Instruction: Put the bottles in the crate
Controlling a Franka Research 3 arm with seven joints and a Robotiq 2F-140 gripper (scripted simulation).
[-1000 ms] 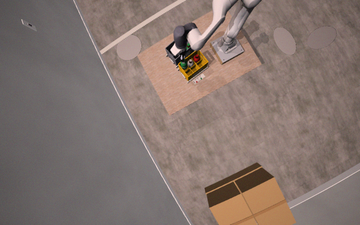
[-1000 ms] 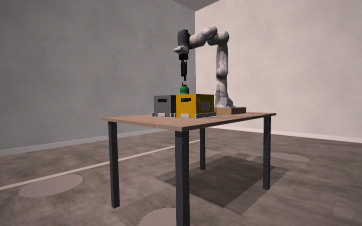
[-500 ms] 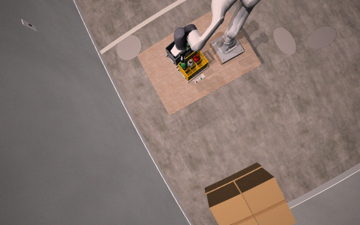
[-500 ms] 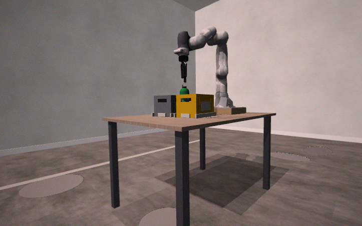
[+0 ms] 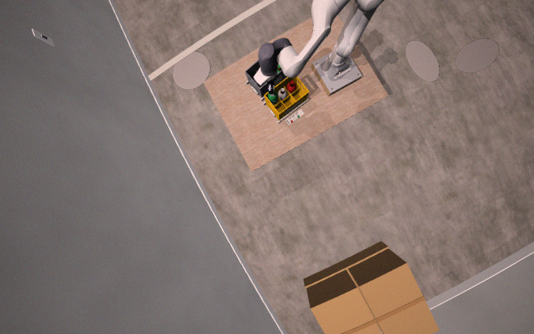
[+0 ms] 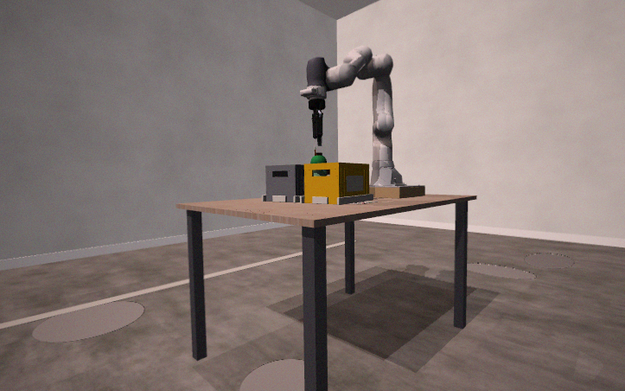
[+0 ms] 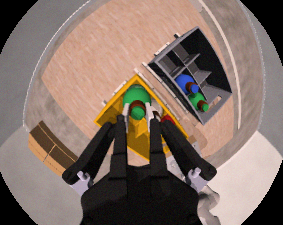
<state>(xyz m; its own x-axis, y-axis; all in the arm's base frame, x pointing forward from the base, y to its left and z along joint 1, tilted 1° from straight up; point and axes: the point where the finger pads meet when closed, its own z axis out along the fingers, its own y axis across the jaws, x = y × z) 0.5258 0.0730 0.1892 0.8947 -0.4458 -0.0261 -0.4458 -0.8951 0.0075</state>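
Now: hand 80 mm past the white bottle, 20 mm to the left of it and 170 mm above it. Also, from my hand: blue bottle 50 mm behind, 170 mm to the right, 170 mm below; yellow crate 100 mm behind, 20 mm to the left, 170 mm below; red bottle 170 mm behind, 40 mm to the right, 170 mm below.
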